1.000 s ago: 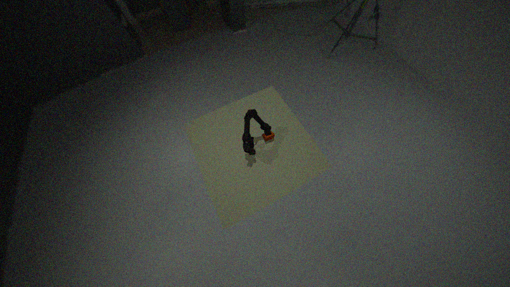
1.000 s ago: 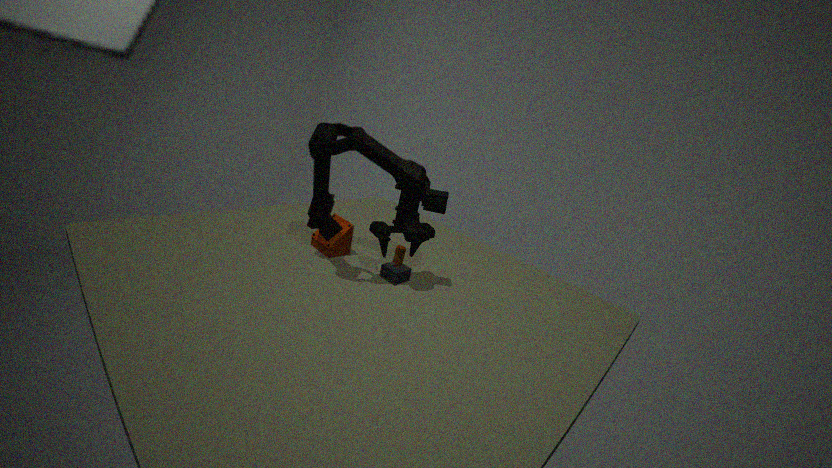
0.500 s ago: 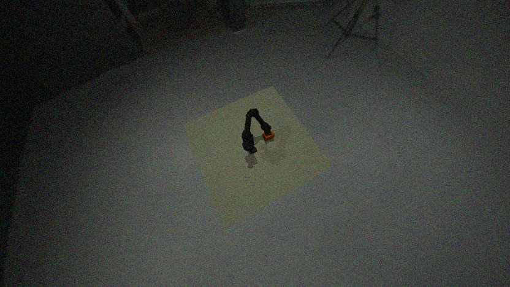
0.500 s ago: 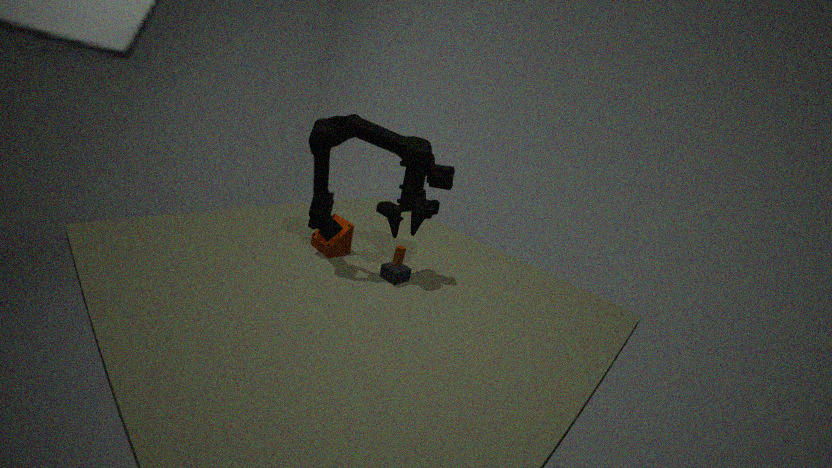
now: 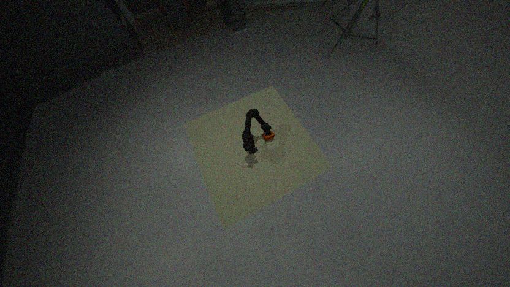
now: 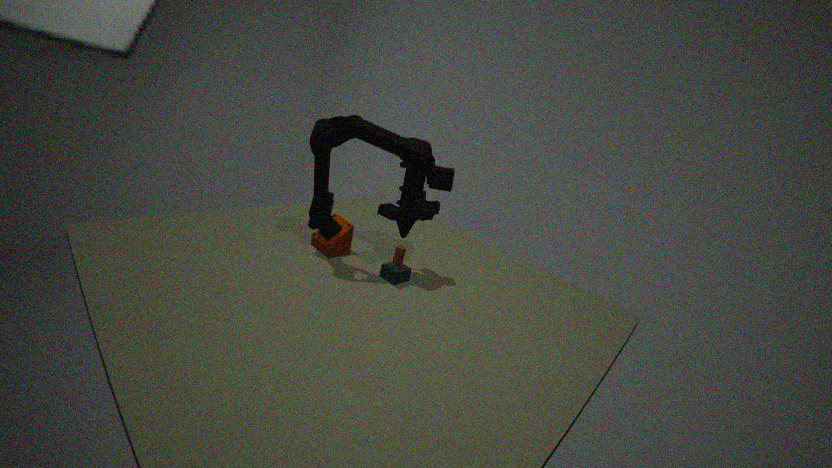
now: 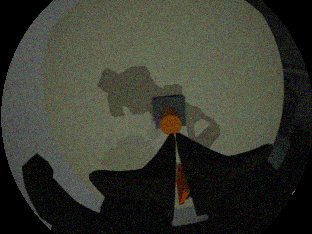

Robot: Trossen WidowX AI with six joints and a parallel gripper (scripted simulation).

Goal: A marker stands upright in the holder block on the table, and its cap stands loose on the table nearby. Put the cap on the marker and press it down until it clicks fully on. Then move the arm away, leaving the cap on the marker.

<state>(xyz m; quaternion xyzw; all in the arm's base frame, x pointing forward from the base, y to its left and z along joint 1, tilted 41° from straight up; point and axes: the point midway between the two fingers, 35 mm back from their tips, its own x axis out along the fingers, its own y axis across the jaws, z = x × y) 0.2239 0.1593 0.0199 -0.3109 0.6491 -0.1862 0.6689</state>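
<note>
Now: gripper tip 50 mm above the orange cap.
</note>
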